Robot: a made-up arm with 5 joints. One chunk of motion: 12 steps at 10 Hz.
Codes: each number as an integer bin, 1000 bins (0 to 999) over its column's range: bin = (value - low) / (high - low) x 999, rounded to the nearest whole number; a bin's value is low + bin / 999 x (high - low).
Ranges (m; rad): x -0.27..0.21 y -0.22..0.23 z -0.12..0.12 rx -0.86..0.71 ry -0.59..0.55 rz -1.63..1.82
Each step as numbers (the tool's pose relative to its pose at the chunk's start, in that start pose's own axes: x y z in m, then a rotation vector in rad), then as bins.
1 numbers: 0.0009 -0.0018 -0.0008 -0.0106 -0.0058 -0.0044
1 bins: 564 484 496 540 512 471
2 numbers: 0.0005 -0.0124 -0.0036 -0.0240 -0.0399 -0.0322
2 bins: 563 461 485 532 482 463
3 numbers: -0.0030 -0.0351 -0.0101 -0.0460 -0.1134 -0.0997
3 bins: 556 410 457 518 418 443
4 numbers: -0.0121 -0.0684 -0.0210 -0.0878 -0.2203 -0.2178
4 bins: 537 337 412 491 324 409
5 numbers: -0.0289 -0.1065 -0.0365 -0.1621 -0.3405 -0.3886
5 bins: 502 252 348 444 219 359
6 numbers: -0.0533 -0.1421 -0.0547 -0.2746 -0.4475 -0.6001
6 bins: 451 173 272 372 125 298
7 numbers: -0.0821 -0.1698 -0.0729 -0.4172 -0.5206 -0.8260
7 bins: 391 111 196 282 61 233
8 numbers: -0.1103 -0.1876 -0.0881 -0.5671 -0.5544 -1.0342
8 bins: 332 72 133 186 31 173
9 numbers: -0.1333 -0.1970 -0.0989 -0.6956 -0.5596 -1.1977
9 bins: 285 51 88 105 27 125
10 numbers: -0.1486 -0.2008 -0.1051 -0.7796 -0.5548 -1.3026
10 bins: 253 43 62 51 31 95
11 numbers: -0.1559 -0.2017 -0.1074 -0.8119 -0.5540 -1.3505
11 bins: 237 41 52 31 32 81
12 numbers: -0.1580 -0.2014 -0.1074 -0.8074 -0.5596 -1.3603
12 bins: 233 41 52 33 27 78
